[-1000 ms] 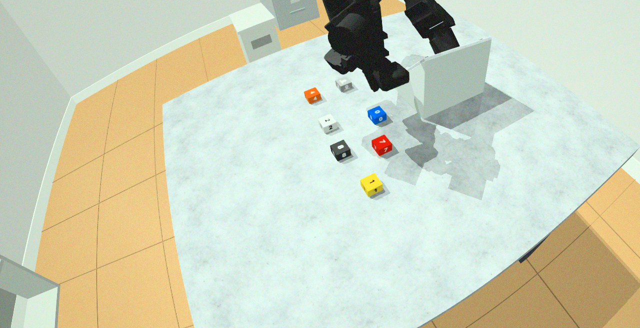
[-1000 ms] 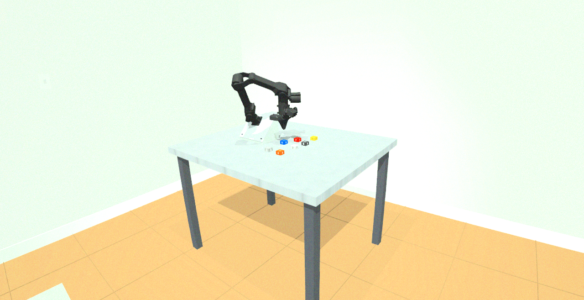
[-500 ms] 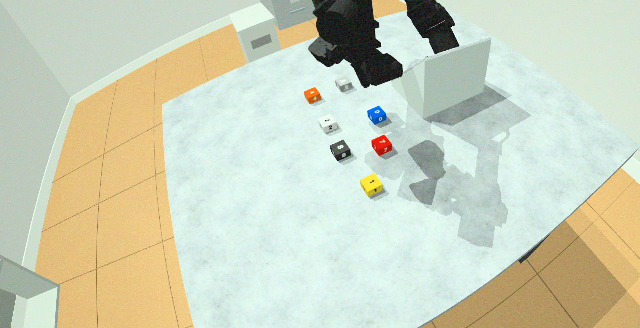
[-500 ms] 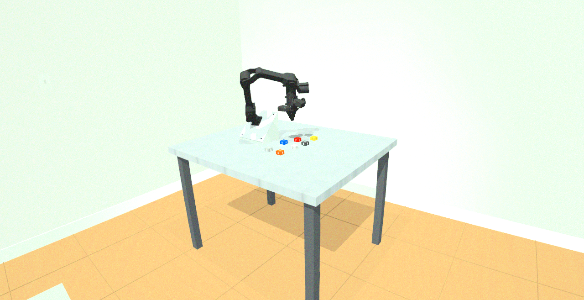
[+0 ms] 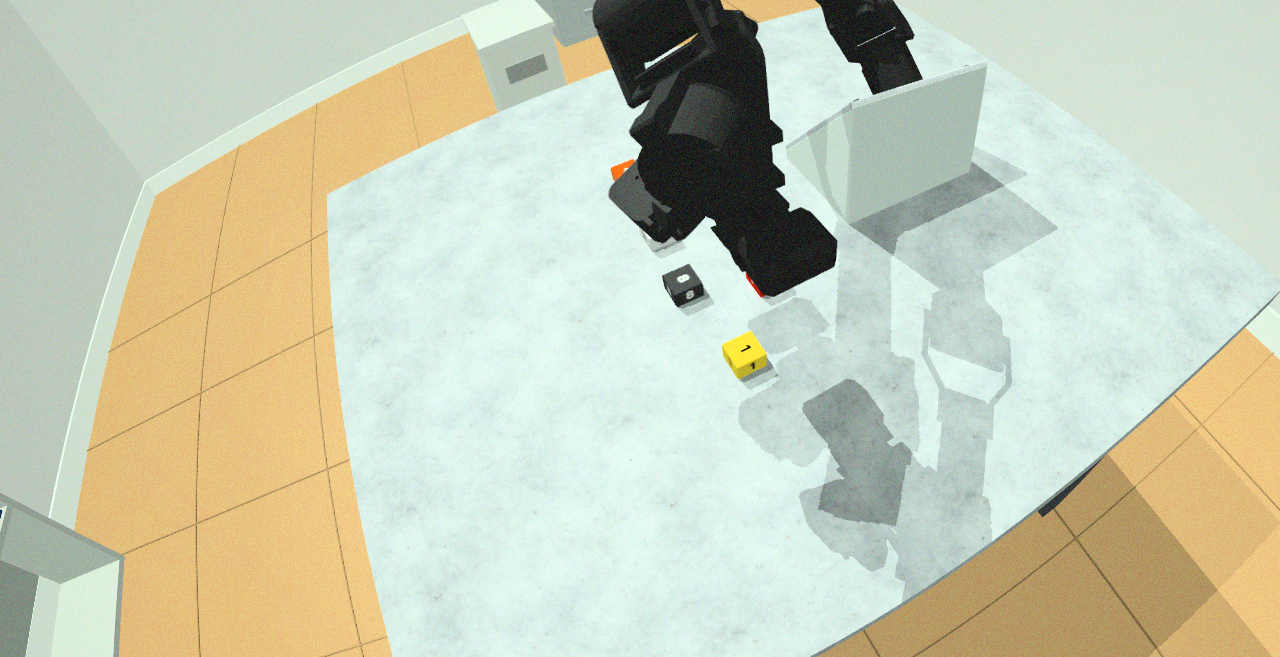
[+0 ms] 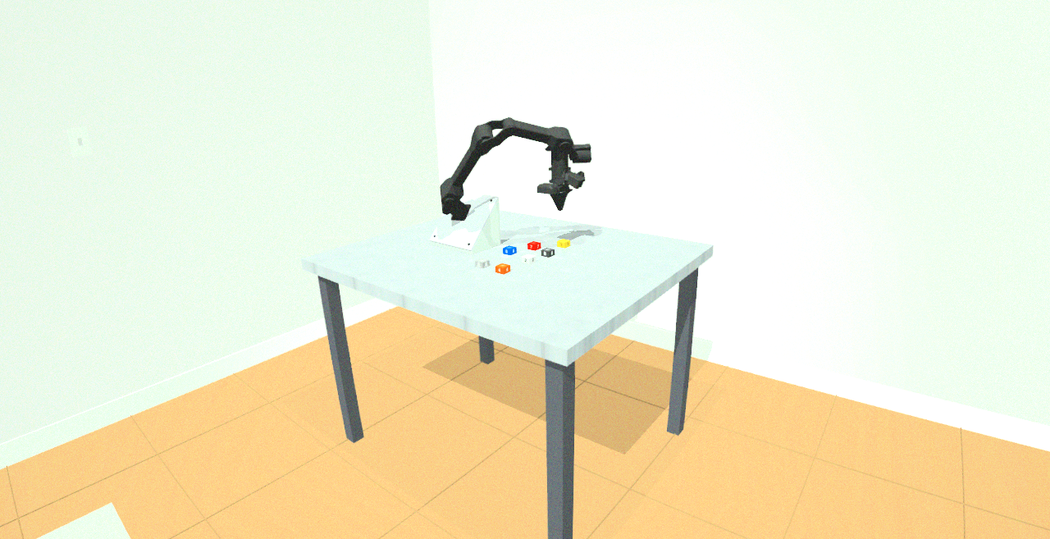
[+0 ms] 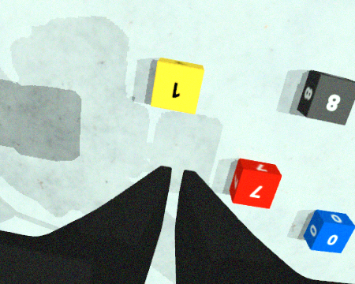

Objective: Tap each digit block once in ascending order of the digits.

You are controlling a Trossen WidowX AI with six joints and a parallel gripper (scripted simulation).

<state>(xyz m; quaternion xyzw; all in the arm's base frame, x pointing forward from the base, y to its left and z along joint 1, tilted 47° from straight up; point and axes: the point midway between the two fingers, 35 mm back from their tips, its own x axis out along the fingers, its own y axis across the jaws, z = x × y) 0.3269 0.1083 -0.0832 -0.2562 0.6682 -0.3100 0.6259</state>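
The yellow block lies 1 cm ahead of my gripper tip, 1 cm to the left of it and 12 cm below it. Also, from my gripper tip: blue block 11 cm behind, 15 cm to the right, 12 cm below; red block 6 cm behind, 7 cm to the right, 12 cm below; black block 2 cm ahead, 11 cm to the right, 12 cm below.
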